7 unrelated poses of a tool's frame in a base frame.
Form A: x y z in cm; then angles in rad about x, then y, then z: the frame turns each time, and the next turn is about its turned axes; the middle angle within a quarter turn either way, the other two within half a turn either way.
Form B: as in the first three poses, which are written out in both.
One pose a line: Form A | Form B
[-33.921 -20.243 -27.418 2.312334 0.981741 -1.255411] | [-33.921 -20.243 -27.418 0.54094 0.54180 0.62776 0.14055]
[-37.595 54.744 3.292 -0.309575 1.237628 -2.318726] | [-37.595 54.744 3.292 0.23990 -0.57553 0.11411 -0.77343]
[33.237 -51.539 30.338 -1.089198 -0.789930 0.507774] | [33.237 -51.539 30.338 0.71411 -0.54552 -0.19846 0.39125]
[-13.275 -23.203 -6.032 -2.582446 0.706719 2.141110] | [-13.275 -23.203 -6.032 0.41604 -0.34874 0.83709 0.06764]
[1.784 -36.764 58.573 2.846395 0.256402 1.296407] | [1.784 -36.764 58.573 0.03992 0.79338 -0.57730 0.18887]
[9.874 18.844 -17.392 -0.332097 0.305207 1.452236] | [9.874 18.844 -17.392 0.74558 -0.02261 0.22057 0.62844]
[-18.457 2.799 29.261 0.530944 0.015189 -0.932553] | [-18.457 2.799 29.261 0.86283 0.23106 0.12449 -0.43202]
